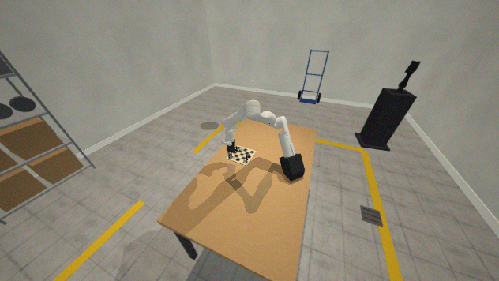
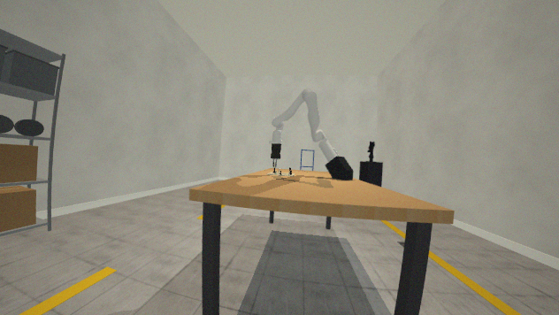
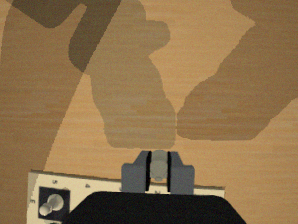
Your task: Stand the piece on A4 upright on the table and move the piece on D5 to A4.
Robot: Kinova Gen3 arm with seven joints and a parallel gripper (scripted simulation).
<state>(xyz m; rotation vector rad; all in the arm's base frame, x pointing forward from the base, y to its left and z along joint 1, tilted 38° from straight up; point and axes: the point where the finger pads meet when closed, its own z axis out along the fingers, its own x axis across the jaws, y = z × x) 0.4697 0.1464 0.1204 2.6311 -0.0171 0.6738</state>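
The small chessboard lies 60 mm behind my hand, 130 mm to the right of it and 80 mm below it. From my hand the other things lie so: black piece 180 mm to the right, 60 mm below.
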